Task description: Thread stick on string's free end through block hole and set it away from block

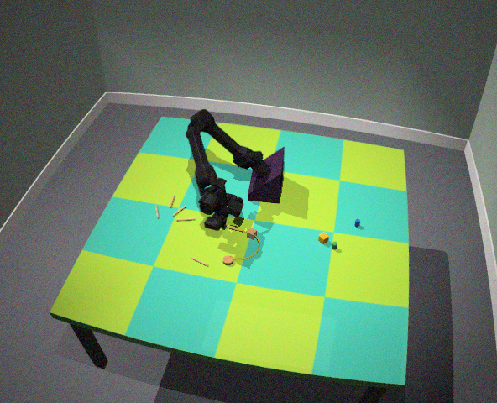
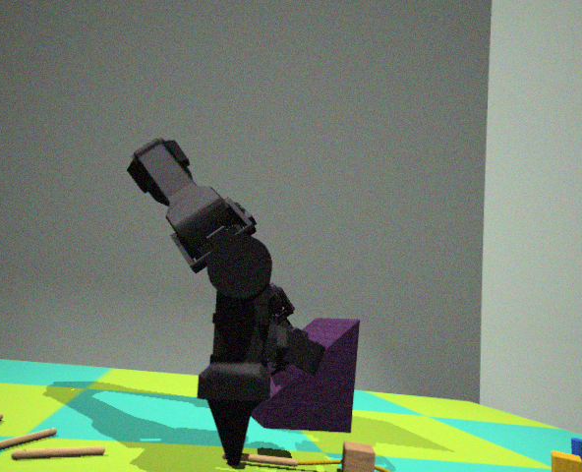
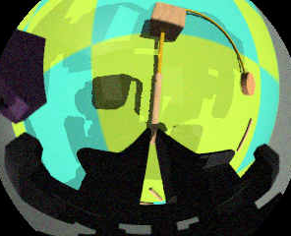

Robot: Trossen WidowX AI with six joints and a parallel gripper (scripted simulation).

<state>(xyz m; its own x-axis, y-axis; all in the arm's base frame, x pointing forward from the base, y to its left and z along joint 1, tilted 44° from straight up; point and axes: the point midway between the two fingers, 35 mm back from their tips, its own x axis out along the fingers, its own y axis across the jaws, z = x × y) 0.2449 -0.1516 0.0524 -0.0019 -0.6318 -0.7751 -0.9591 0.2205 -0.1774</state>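
Now: gripper tip 10 mm short of the thin wooden stick, 40 mm to the right of it and 10 mm below it. Also, from my gripper tip: orange cube 40 mm ahead, 400 mm to the left, 10 mm above; then round wooden button 180 mm ahead, 40 mm to the left, 10 mm above; then wooden block 40 mm ahead, 120 mm to the left, 10 mm above.
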